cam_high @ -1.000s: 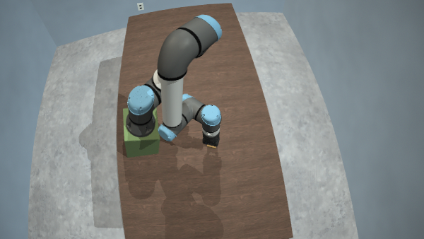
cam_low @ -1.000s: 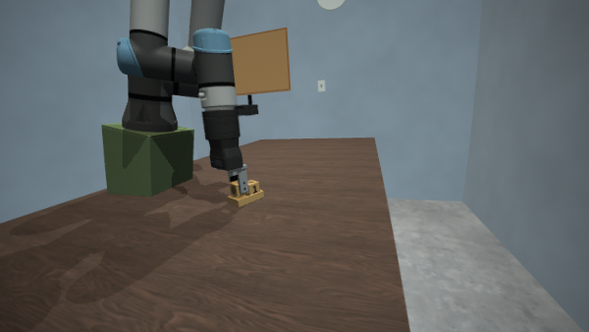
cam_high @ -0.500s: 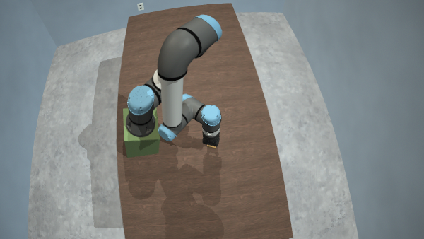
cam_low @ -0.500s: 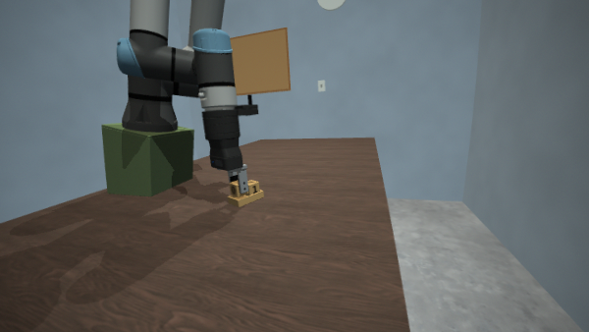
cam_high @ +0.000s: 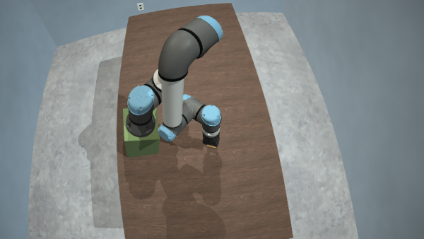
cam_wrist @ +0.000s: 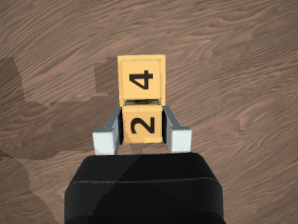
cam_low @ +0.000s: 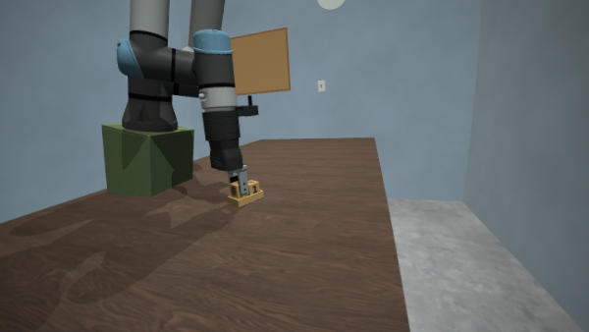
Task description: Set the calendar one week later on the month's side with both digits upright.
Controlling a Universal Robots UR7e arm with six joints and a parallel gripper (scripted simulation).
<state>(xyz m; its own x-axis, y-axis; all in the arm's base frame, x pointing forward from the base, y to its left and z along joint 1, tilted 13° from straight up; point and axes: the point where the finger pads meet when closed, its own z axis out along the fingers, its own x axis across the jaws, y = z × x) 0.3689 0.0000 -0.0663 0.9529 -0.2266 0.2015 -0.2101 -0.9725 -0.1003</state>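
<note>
Now: the wooden calendar tray 20 mm to the left of my hand and 40 mm below it. The rest, counted from my hand: wooden cube: 10 mm ahead, 30 mm to the left, 20 mm below.
</note>
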